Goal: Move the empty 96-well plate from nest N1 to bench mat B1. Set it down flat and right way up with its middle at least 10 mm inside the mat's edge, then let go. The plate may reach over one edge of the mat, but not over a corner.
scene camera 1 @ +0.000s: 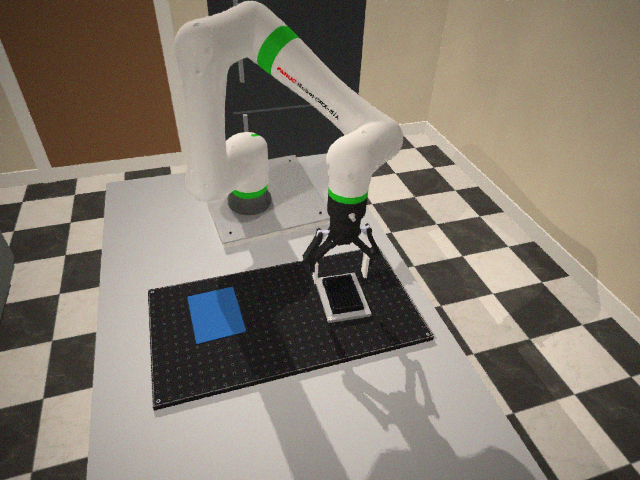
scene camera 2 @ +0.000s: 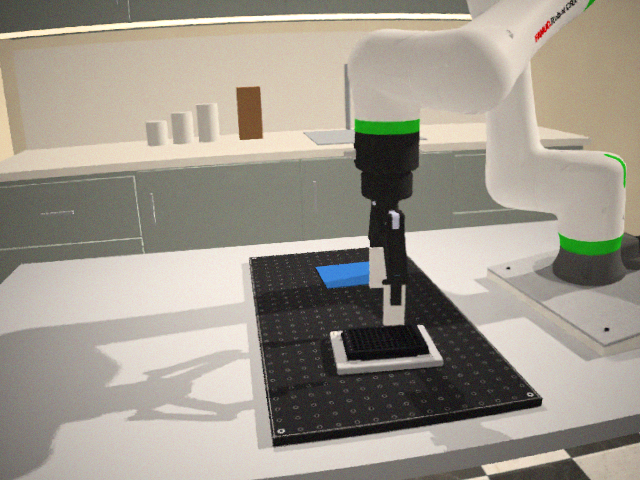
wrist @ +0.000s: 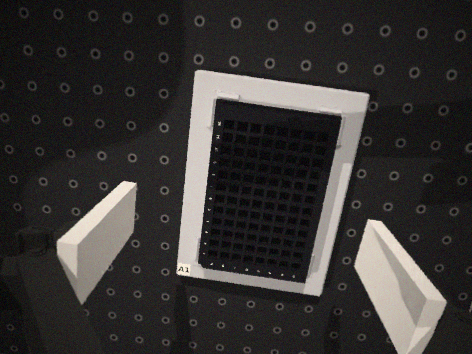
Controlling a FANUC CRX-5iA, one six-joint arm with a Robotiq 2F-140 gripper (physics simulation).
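Pixels of known places: gripper, fingertip midpoint: (scene camera 1: 339, 277) (scene camera 2: 385, 304) (wrist: 248, 225); arm's base at its link origin: (scene camera 1: 249, 200) (scene camera 2: 588, 270).
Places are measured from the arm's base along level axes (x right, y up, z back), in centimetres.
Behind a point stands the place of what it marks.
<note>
The black 96-well plate (scene camera 1: 343, 294) {y -0.3, x -11.7, z -51.5 cm} (scene camera 2: 385, 342) {y -0.3, x -13.3, z -50.9 cm} (wrist: 265, 195) {y -0.2, x -12.0, z -50.2 cm} sits flat and upright in the white nest (scene camera 1: 349, 316) {y -1.6, x -10.4, z -58.3 cm} (scene camera 2: 390, 365) {y -1.8, x -17.7, z -51.7 cm} (wrist: 196, 175) {y -1.6, x -6.9, z -49.1 cm}, whose A1 label shows at the lower left corner in the wrist view. My gripper (scene camera 1: 340, 279) {y 5.2, x -10.9, z -50.0 cm} (scene camera 2: 385, 305) {y 5.2, x -10.9, z -50.0 cm} (wrist: 248, 225) {y 5.2, x -10.9, z -50.0 cm} is open and empty, pointing down. Its pale fingertips are above the nest's height and wider apart than the nest. In the wrist view they stand to the left and right of the nest's lower half. The blue mat (scene camera 1: 216, 315) {y -2.6, x 22.1, z -44.3 cm} (scene camera 2: 343, 274) {y -2.6, x 22.4, z -46.9 cm} lies flat on the left in scene camera 1; the gripper hides its right part in scene camera 2.
The nest and the mat lie on a black perforated board (scene camera 1: 279, 335) {y -2.8, x 8.7, z -56.6 cm} (scene camera 2: 294, 361) {y -2.8, x -10.4, z -65.0 cm} (wrist: 275, 45) {y -2.8, x -12.8, z -40.2 cm} on the light grey table (scene camera 1: 206, 439) {y -4.1, x 31.9, z -76.2 cm} (scene camera 2: 170, 299) {y -4.1, x 24.1, z -84.3 cm}. The arm's base plate (scene camera 1: 305, 196) {y -0.4, x -19.2, z -3.8 cm} (scene camera 2: 547, 299) {y -1.6, x -6.1, z -15.0 cm} stands behind the board in scene camera 1.
</note>
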